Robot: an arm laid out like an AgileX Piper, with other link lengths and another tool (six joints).
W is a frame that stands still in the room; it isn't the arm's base.
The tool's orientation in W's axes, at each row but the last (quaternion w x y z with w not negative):
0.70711, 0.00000, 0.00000, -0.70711
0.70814, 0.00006, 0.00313, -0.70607
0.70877, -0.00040, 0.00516, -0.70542
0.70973, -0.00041, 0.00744, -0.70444
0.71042, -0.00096, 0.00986, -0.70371
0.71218, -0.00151, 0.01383, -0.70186
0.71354, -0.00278, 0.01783, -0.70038
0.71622, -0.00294, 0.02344, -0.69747
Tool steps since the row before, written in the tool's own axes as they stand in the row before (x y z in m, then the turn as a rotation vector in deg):
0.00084, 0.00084, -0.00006, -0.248, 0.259, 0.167
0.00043, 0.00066, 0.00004, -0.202, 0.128, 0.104
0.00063, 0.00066, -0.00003, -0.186, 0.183, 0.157
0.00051, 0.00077, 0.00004, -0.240, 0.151, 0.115
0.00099, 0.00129, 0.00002, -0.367, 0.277, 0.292
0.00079, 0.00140, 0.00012, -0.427, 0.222, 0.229
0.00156, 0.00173, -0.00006, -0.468, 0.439, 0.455
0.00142, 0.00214, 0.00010, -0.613, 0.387, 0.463
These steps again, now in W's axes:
0.00084, -0.00084, -0.00006, 0.259, 0.248, 0.167
0.00066, -0.00043, 0.00004, 0.128, 0.202, 0.104
0.00066, -0.00063, -0.00004, 0.183, 0.186, 0.157
0.00077, -0.00050, 0.00003, 0.150, 0.240, 0.116
0.00130, -0.00098, -0.00001, 0.278, 0.366, 0.292
0.00141, -0.00077, 0.00008, 0.221, 0.426, 0.232
0.00176, -0.00153, -0.00014, 0.444, 0.467, 0.452
0.00218, -0.00136, -0.00002, 0.388, 0.610, 0.466

